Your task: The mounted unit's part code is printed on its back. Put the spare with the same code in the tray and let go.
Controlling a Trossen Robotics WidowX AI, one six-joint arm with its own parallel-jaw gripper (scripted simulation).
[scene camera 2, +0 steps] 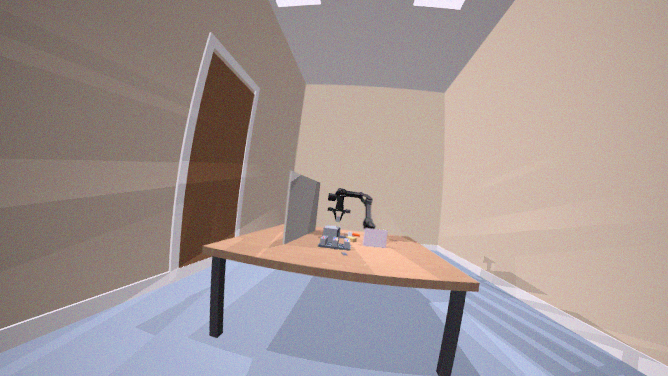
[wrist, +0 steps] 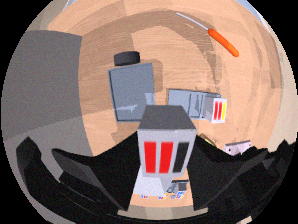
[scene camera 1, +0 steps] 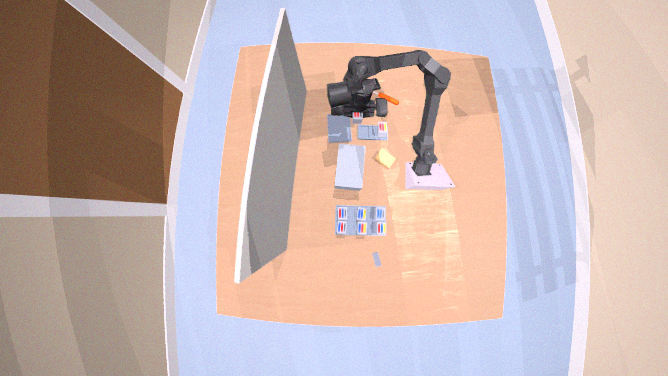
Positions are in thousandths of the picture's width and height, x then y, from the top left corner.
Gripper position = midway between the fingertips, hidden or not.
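Note:
Scene camera 1 shows my gripper (scene camera 1: 535, 312) and a tall grey panel (scene camera 1: 396, 586). The panel is visible in scene camera 2 too (scene camera 2: 454, 515). In the wrist view: my gripper (wrist: 549, 592), a low grey holder (wrist: 649, 458) and a flat grey tray (wrist: 441, 391).

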